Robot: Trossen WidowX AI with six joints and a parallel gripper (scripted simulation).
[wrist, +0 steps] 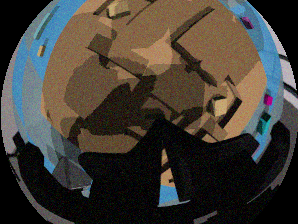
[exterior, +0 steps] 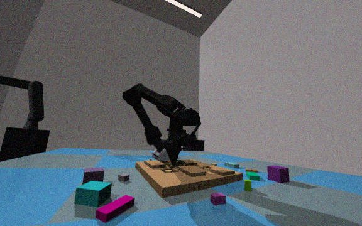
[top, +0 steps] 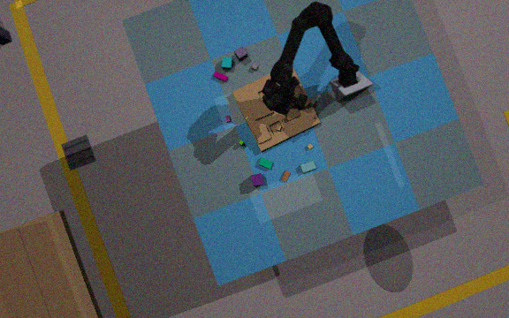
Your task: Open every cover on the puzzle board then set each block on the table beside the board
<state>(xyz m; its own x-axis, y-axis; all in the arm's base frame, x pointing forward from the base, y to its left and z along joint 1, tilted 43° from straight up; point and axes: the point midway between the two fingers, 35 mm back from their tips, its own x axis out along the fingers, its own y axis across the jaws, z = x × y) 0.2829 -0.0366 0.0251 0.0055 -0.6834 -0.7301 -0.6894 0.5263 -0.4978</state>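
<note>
My gripper tip is 320 mm to the right of the pale teal block, 10 mm short of it and 10 mm above it. Round my gripper tip: lime block 250 mm ahead, 110 mm to the left, 10 mm below; then magenta block 260 mm ahead, 10 mm to the right, 10 mm below; then grey block 190 mm to the right, 60 mm ahead, 10 mm below.
</note>
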